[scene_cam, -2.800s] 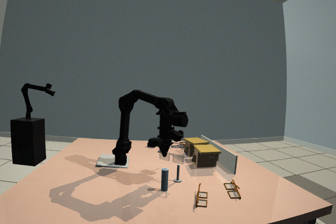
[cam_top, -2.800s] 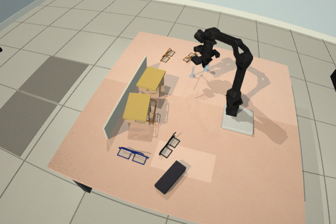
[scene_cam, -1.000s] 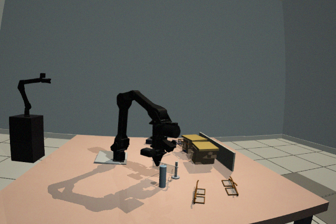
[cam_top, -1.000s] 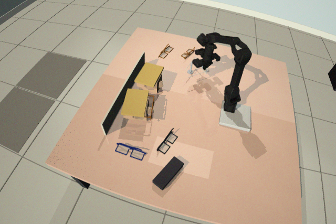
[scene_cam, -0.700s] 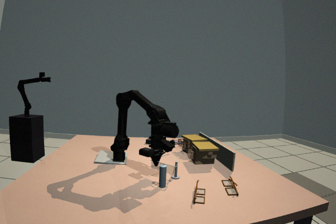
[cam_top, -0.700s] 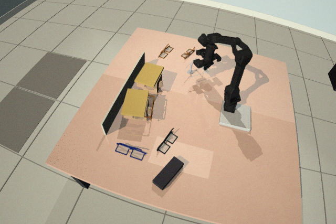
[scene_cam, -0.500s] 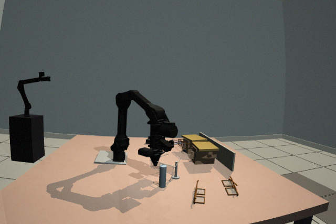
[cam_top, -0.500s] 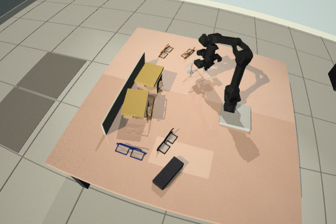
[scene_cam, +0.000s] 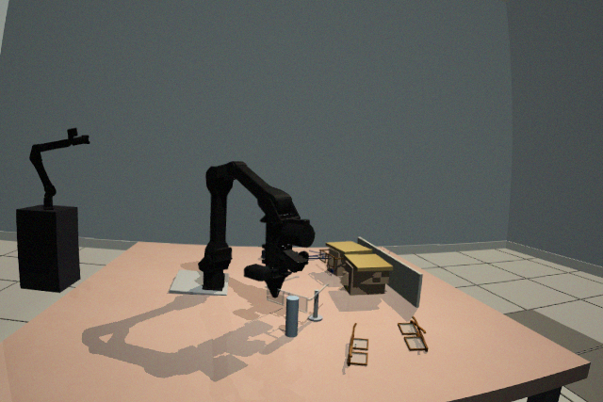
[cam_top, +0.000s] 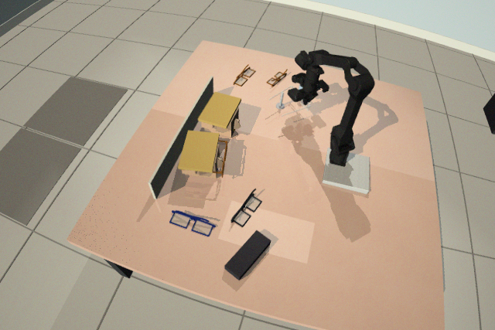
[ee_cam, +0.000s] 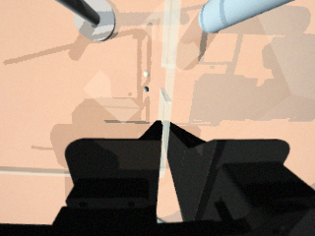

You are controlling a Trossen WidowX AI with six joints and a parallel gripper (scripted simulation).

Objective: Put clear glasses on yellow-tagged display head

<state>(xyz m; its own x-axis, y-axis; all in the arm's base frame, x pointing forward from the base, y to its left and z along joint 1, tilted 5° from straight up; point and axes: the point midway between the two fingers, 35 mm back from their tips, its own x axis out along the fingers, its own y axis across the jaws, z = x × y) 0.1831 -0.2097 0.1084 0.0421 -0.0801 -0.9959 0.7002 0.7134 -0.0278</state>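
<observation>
Right now the round foot is 110 mm ahead of my gripper tip, 10 mm to the right of it and 40 mm below it. Also, from my gripper tip: display head: 300 mm ahead, 420 mm to the left; black box: 50 mm ahead, 710 mm to the left, 40 mm below; grey panel: 430 mm ahead, 310 mm to the left, 10 mm below.
</observation>
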